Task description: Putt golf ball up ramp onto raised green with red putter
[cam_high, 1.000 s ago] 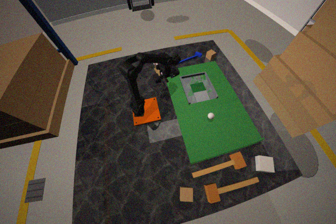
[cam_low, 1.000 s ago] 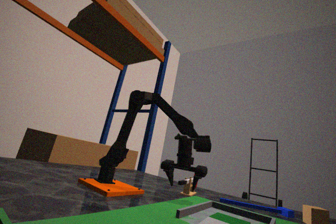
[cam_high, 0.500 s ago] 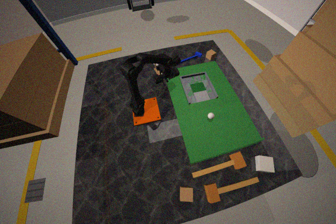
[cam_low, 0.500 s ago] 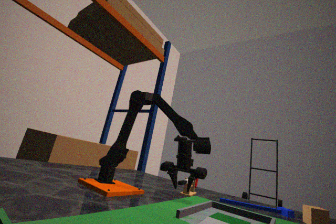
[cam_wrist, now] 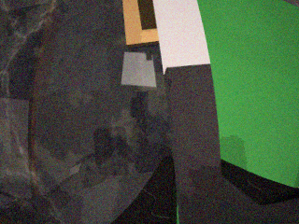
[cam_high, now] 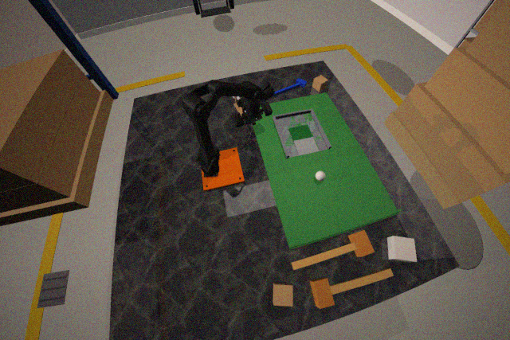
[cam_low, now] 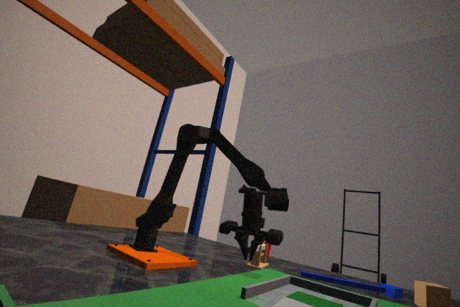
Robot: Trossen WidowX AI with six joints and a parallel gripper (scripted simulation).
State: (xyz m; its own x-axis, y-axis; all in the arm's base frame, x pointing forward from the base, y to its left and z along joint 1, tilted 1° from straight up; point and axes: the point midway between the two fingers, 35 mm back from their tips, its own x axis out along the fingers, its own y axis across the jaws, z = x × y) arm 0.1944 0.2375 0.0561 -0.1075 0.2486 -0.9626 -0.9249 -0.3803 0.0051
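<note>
My gripper tip is 10 cm to the right of the red putter, 5 cm past it and 3 cm below it. Round my gripper tip: blue putter 26 cm to the left, 21 cm ahead, 2 cm below; green mat 29 cm ahead, 18 cm to the right, 3 cm below; tan stand 12 cm to the left, 5 cm behind.
</note>
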